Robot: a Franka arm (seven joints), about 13 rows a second.
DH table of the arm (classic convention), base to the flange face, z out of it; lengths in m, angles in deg. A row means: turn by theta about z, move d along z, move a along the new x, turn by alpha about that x. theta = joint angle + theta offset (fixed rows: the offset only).
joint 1: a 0  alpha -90  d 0.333  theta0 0
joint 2: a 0  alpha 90  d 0  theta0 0
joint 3: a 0.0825  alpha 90  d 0.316  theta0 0
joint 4: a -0.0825  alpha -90  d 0  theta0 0
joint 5: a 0  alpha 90  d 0.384  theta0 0
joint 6: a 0.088  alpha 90  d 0  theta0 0
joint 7: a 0  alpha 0  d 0.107  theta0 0
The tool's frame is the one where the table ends.
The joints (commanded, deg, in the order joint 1, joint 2, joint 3, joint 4, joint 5, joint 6, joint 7), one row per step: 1.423, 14.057, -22.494, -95.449, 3.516, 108.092, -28.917; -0.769, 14.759, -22.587, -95.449, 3.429, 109.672, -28.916; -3.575, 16.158, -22.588, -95.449, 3.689, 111.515, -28.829; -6.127, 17.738, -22.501, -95.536, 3.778, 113.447, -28.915; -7.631, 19.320, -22.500, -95.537, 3.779, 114.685, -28.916; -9.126, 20.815, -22.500, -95.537, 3.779, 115.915, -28.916; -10.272, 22.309, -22.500, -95.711, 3.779, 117.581, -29.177; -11.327, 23.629, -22.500, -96.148, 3.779, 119.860, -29.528; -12.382, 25.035, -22.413, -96.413, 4.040, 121.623, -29.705; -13.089, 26.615, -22.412, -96.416, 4.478, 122.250, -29.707; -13.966, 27.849, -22.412, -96.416, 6.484, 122.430, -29.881; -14.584, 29.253, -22.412, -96.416, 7.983, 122.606, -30.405; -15.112, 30.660, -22.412, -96.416, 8.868, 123.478, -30.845; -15.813, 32.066, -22.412, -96.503, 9.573, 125.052, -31.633
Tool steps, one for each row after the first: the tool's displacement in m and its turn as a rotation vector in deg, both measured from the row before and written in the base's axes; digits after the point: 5 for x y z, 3 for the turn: -0.00424, -0.02473, -0.00473, -0.712, -0.722, -2.195; -0.00557, -0.03001, -0.01172, -0.513, -0.380, -2.900; -0.00561, -0.02683, -0.01444, -0.631, -0.092, -2.326; -0.00296, -0.01653, -0.01489, -0.423, 0.499, -1.427; -0.00391, -0.01638, -0.01410, -0.418, 0.430, -1.407; -0.00262, -0.01307, -0.01493, -0.544, 0.240, -0.775; -0.00294, -0.01236, -0.01428, -0.766, -0.198, -0.563; -0.00309, -0.01102, -0.01485, -0.340, 0.020, -0.793; -0.00256, -0.00740, -0.01640, 0.286, 0.798, -0.860; -0.00420, -0.00759, -0.01343, 1.505, -0.028, -1.729; -0.00315, -0.00528, -0.01528, 1.218, 0.425, -0.887; -0.00219, -0.00546, -0.01425, 0.381, 0.215, -0.520; -0.00320, -0.00784, -0.01388, -0.125, -0.134, -0.229
